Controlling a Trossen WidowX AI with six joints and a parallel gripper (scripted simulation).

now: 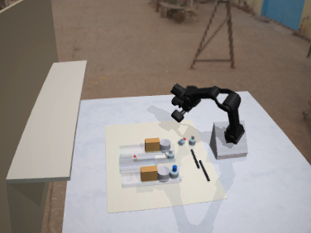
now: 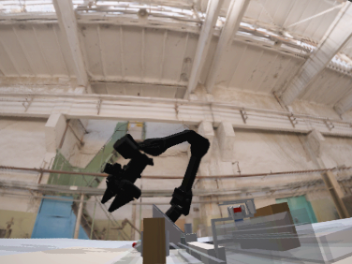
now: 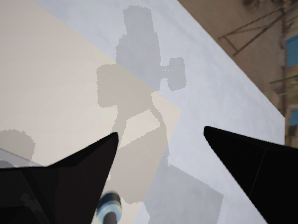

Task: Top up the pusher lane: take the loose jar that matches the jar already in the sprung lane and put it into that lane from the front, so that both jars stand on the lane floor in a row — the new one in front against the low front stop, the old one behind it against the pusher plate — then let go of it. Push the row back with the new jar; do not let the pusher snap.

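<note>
Now: gripper tip 350 mm to the right of the blue-lidded jar, 150 mm short of it and 80 mm above it. From my gripper tip the other things lie so: red mark (320 mm ahead, 250 mm to the left, 50 mm below); shelf (640 mm ahead, 240 mm above, 180 mm to the left); lane (280 mm ahead, 240 mm to the left, 100 mm below).
</note>
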